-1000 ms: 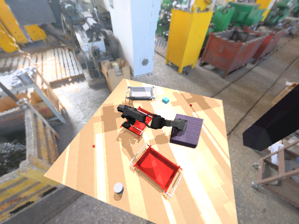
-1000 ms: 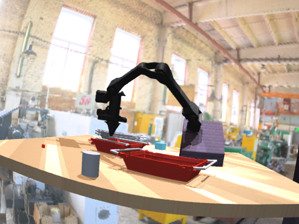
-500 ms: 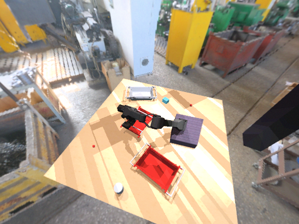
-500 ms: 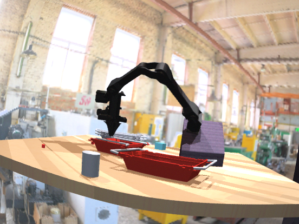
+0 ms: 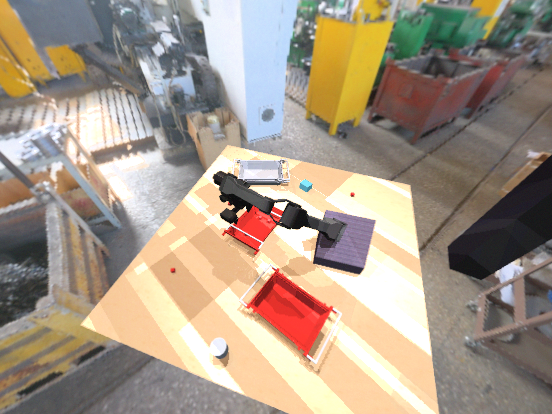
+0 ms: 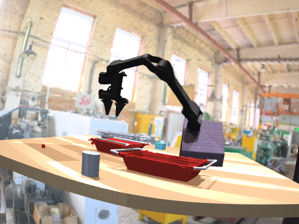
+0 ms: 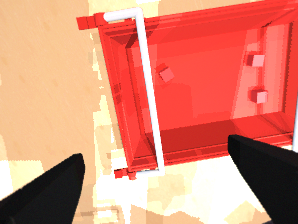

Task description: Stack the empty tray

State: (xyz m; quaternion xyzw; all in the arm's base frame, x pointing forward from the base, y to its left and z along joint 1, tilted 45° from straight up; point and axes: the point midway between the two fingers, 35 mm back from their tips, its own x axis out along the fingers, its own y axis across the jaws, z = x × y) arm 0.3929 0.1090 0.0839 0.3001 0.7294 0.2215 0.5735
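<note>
Now: gripper tip 330 mm past the red tray, 220 mm to the right of it and 140 mm above it. From my gripper tip the other things lie so: cyan block 150 mm behind, 500 mm to the right, 160 mm below; then grey cylinder 150 mm behind, 450 mm to the left, 150 mm below.
</note>
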